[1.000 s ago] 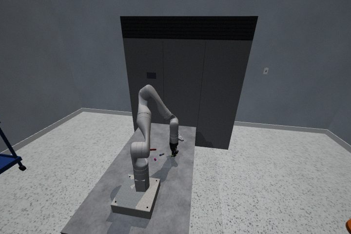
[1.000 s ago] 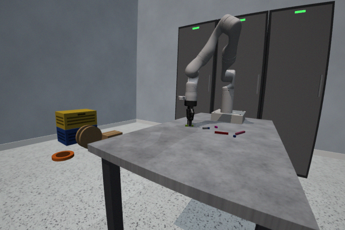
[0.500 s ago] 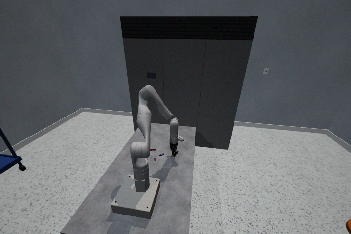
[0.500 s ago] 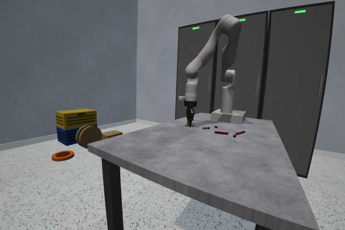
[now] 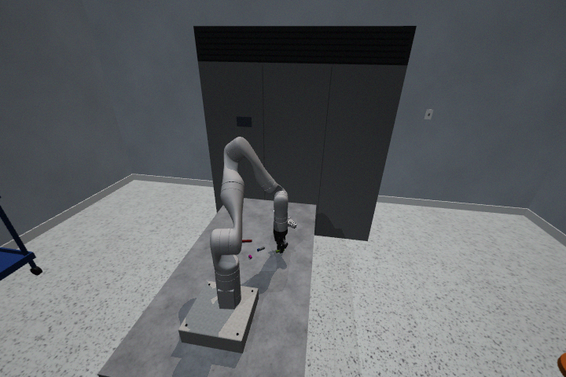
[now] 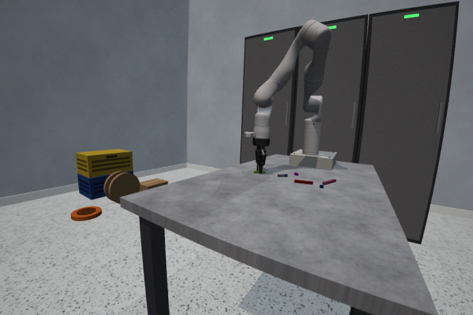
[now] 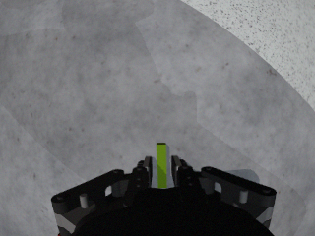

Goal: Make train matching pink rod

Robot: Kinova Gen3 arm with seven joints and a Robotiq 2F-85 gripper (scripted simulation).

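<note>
The lime rod lies 10 mm below my hand. The rest, counted from my hand: magenta rod: 60 mm behind, 160 mm to the left, 10 mm below; red rod: 70 mm ahead, 200 mm to the left, 10 mm below; grey rod: 10 mm ahead, 100 mm to the left, 10 mm below.
</note>
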